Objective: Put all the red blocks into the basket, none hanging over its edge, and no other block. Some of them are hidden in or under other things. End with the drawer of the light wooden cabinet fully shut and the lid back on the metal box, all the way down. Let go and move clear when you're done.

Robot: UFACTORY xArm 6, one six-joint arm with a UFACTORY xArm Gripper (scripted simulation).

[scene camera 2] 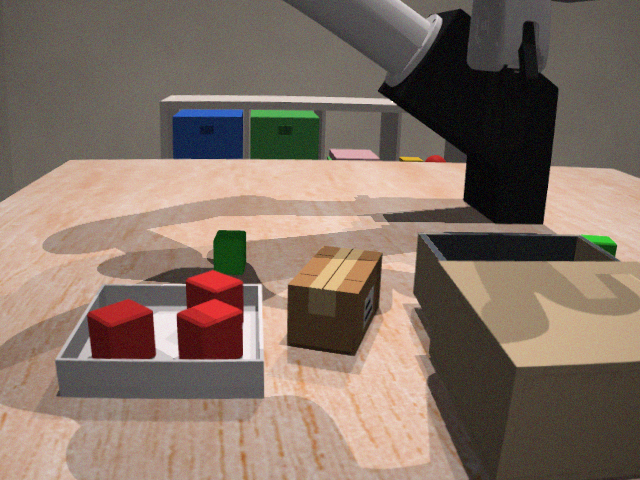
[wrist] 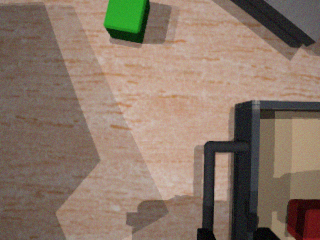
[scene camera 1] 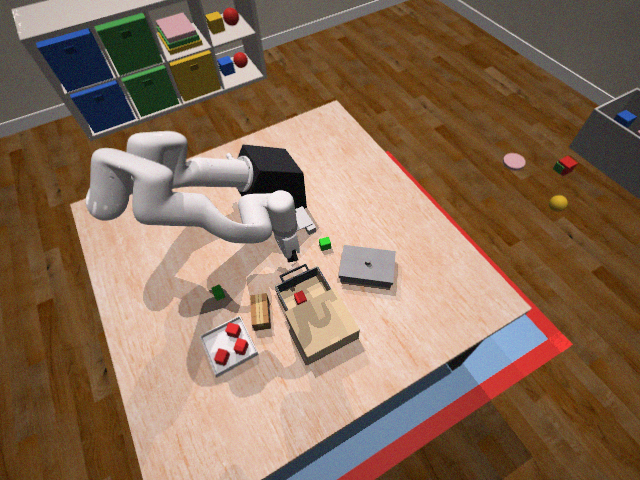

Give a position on a grey basket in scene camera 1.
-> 216,338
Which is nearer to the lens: the grey basket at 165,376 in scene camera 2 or the green block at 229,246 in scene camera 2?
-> The grey basket.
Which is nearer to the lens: the cardboard box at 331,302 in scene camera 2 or the green block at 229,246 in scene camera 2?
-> The cardboard box.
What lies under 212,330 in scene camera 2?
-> A red block.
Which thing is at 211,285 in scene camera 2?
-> A red block.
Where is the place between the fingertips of the gripper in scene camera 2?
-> At 500,146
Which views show the grey basket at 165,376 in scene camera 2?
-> Scene camera 2 and scene camera 1 only.
